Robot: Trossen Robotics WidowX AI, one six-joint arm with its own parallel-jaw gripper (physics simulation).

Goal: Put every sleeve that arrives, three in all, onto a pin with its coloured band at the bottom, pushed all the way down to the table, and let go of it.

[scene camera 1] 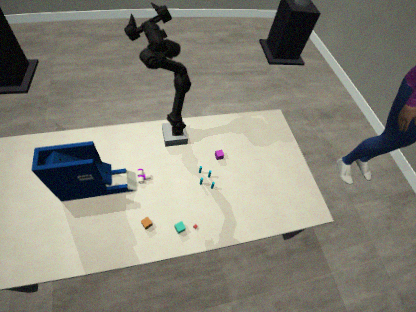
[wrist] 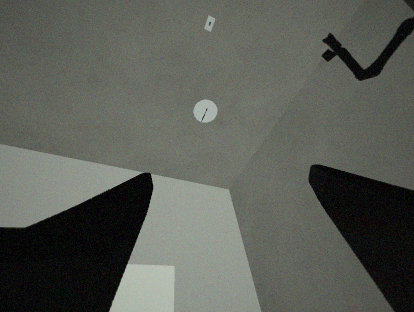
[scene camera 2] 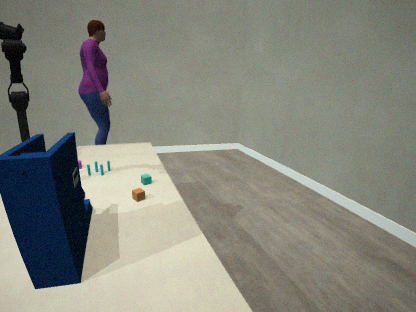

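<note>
White sleeve parts with magenta bands (scene camera 1: pixel 141 175) lie close together at the mouth of the blue chute (scene camera 1: pixel 75 181) (scene camera 2: pixel 25 215) in scene view 1. They are too small to tell how many sleeves there are or how each is turned. Several thin teal pins (scene camera 1: pixel 201 181) (scene camera 2: pixel 102 170) stand upright in a small group to the right of the sleeves, and no sleeve shows on them. My gripper (scene camera 1: pixel 143 10) (wrist: pixel 229 176) is open and empty, raised high beyond the table's back edge, far from sleeves and pins. The chute hides the sleeves in scene view 2.
On the table (scene camera 1: pixel 270 200) (scene camera 2: pixel 150 275) lie a magenta cube (scene camera 1: pixel 219 154) behind the pins, an orange cube (scene camera 1: pixel 146 222) (scene camera 2: pixel 138 194), a teal cube (scene camera 1: pixel 180 227) (scene camera 2: pixel 146 179) and a tiny red block (scene camera 1: pixel 195 226) towards the front. A person (scene camera 1: pixel 395 130) (scene camera 2: pixel 94 70) stands beyond the table's right end.
</note>
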